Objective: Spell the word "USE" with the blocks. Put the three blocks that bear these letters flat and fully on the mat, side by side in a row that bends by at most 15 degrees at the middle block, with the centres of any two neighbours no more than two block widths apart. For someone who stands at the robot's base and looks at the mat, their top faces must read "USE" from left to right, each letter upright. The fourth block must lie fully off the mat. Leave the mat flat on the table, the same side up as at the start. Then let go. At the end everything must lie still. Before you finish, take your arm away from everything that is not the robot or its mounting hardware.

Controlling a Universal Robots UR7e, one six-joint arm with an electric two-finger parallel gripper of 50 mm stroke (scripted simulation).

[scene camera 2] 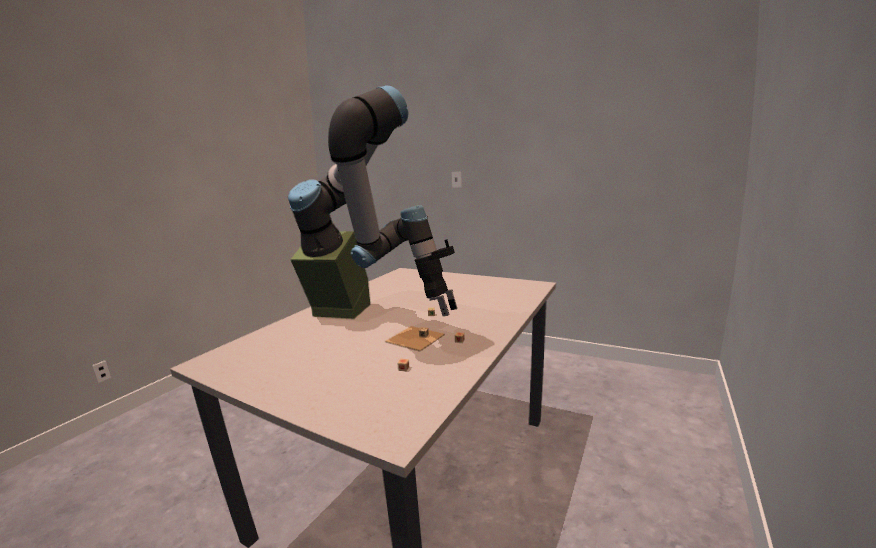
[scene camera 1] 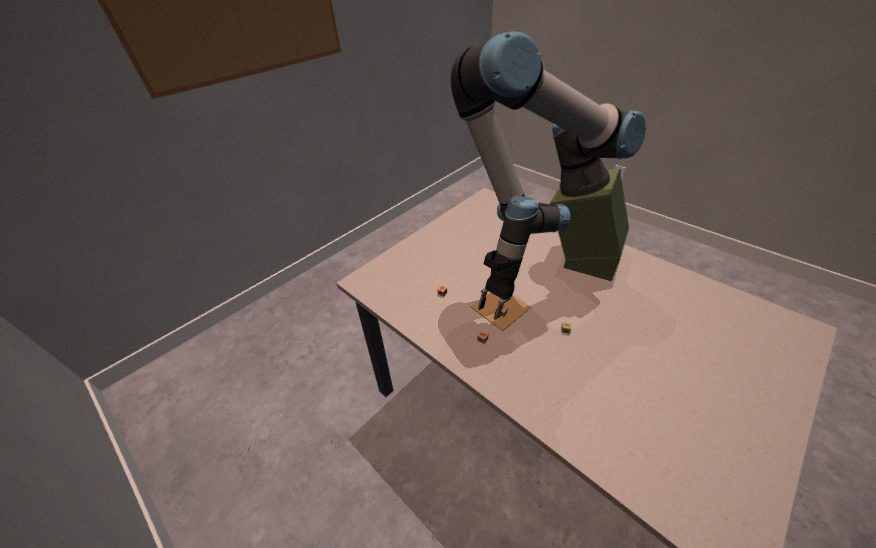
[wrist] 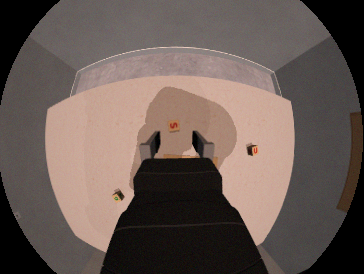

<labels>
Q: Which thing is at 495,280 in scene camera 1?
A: My gripper.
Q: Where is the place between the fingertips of my gripper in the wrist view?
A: At 176,137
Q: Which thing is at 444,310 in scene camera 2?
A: My gripper.
</labels>
